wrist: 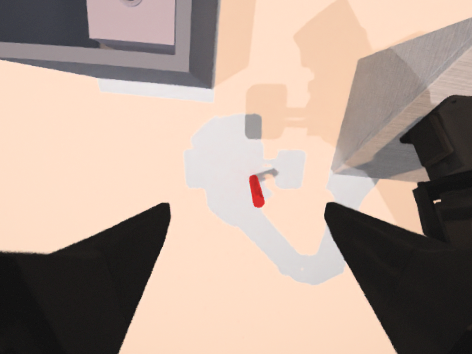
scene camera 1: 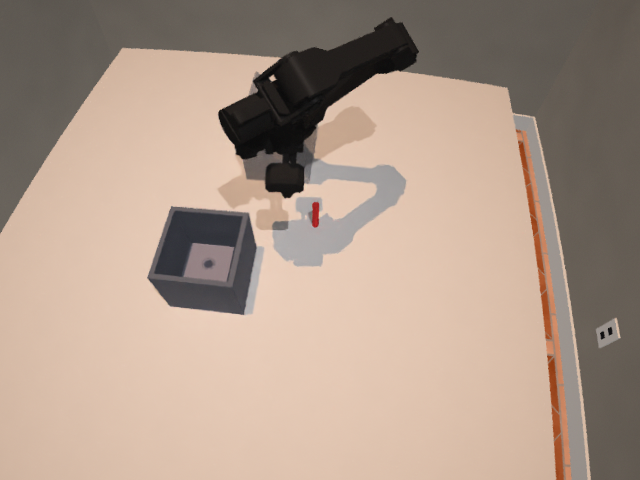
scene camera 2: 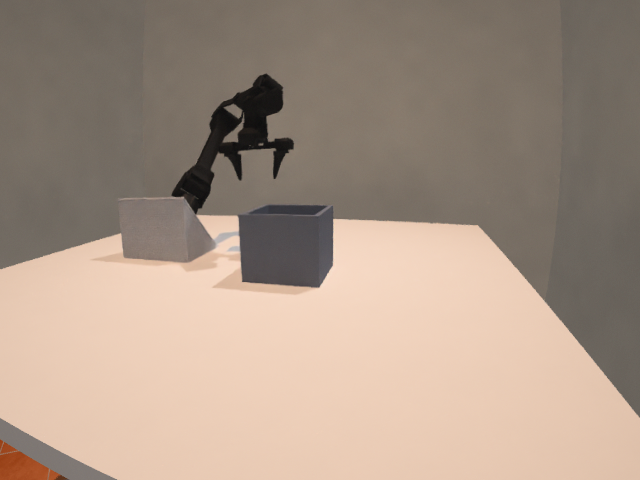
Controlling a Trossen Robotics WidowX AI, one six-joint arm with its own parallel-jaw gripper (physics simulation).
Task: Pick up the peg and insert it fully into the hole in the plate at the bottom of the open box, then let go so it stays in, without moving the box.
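Seen in the pictures: gripper, fingertip midpoint: (wrist: 248, 209) (scene camera 2: 257, 179); arm's base, link origin: (wrist: 451, 123) (scene camera 2: 179, 218).
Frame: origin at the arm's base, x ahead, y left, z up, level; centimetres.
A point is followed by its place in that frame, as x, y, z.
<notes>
The thin red peg (scene camera 1: 315, 214) {18.9, 10.5, -4.8} (wrist: 257, 191) {18.3, 9.8, -3.7} seems to stand upright on the table, right of the box in scene camera 1; it does not show in scene camera 2. The open dark grey box (scene camera 1: 206, 295) {40.5, -9.2, -1.5} (scene camera 2: 281, 250) {32.6, -18.8, -3.0} (wrist: 125, 57) {29.3, -3.2, 3.7} stands on the table. The pale plate (scene camera 1: 219, 254) {30.1, -8.9, -4.3} (wrist: 132, 25) {32.4, -7.8, -4.2} lies at its bottom, and its round hole (scene camera 1: 208, 263) {31.6, -11.3, -5.6} is empty. My gripper (scene camera 2: 257, 178) {20.4, 5.3, 9.2} (wrist: 248, 209) {20.4, 5.3, 9.2} is open and empty, well above table height, fingers pointing down. In the wrist view, the peg shows between and beyond the fingertips. In scene camera 1, the arm partly hides the gripper.
A grey wedge-shaped block (scene camera 2: 152, 229) {-4.7, -6.7, -1.8} (wrist: 380, 85) {5.7, -3.3, -3.9} stands at the arm's base. The black arm (scene camera 1: 310, 77) {24.3, 9.7, 35.2} (scene camera 2: 206, 149) {3.0, 11.9, 18.0} reaches over the table (scene camera 1: 361, 361) {49.5, 20.8, -10.0} (scene camera 2: 361, 361) {48.8, -45.5, -10.0}. The box walls rise around the plate. Arm shadows fall around the peg.
</notes>
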